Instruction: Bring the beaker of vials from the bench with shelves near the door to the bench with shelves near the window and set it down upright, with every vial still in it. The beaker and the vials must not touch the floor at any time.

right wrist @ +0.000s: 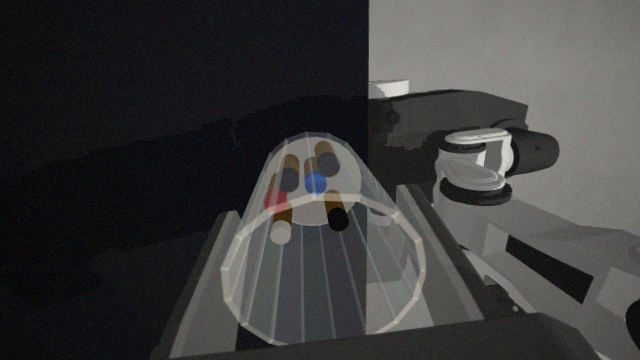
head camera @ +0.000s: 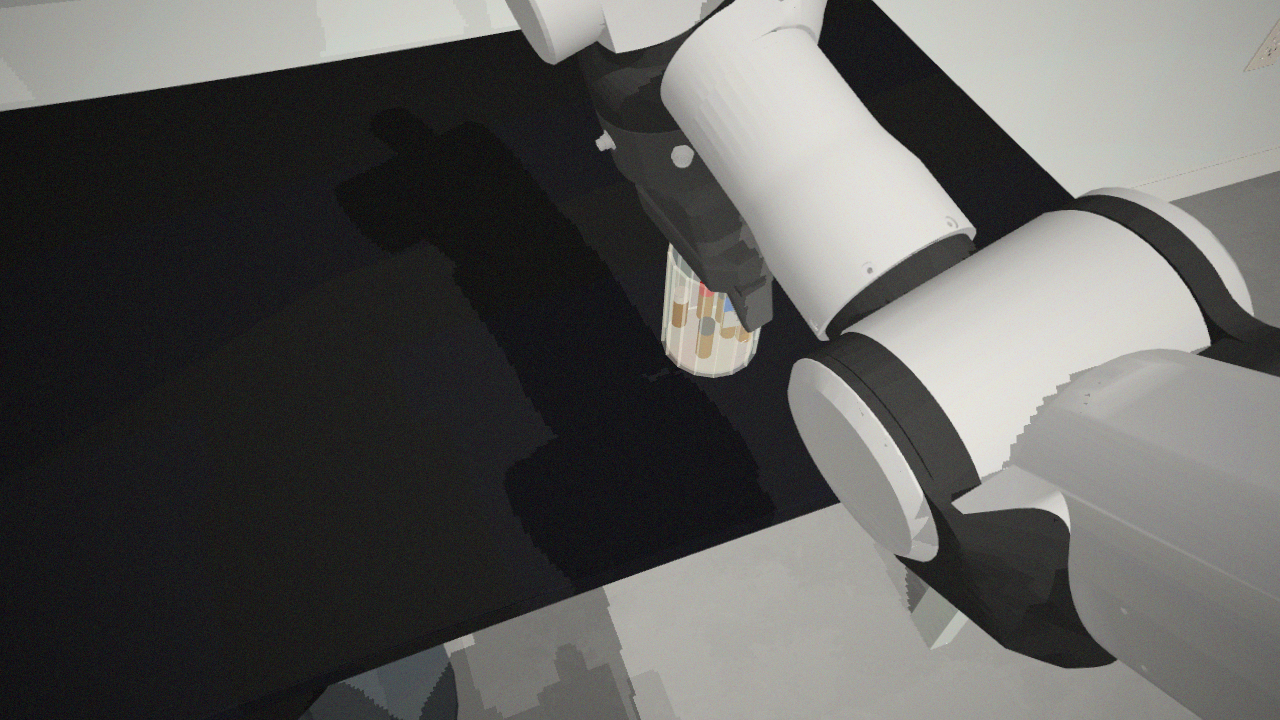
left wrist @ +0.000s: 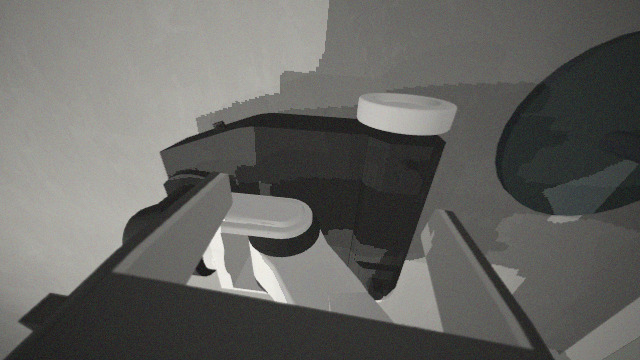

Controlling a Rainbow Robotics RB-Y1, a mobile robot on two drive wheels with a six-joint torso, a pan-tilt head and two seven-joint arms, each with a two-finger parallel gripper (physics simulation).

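Observation:
The clear beaker (head camera: 689, 351) (right wrist: 315, 280) looks upright, with several brown vials (head camera: 706, 340) (right wrist: 284, 216) inside; their caps are red, blue, white, black and dark grey. My right gripper (head camera: 726, 291) (right wrist: 318, 211) is shut on the beaker, one finger on each side. In the head view the beaker is over the black bench top (head camera: 223, 358) (right wrist: 150, 60), inside its front edge; whether its base touches the top cannot be told. My left gripper (left wrist: 327, 205) is open and empty, above my own base and the floor. No shelves show.
A pale wall (head camera: 1074, 80) meets the bench's far side. Grey floor (head camera: 742, 626) (left wrist: 100, 60) lies in front of the bench. A dark round glassy object (head camera: 393, 685) (left wrist: 575, 145) stands by the front edge. My dark base (left wrist: 310, 150) carries a white disc (left wrist: 407, 114).

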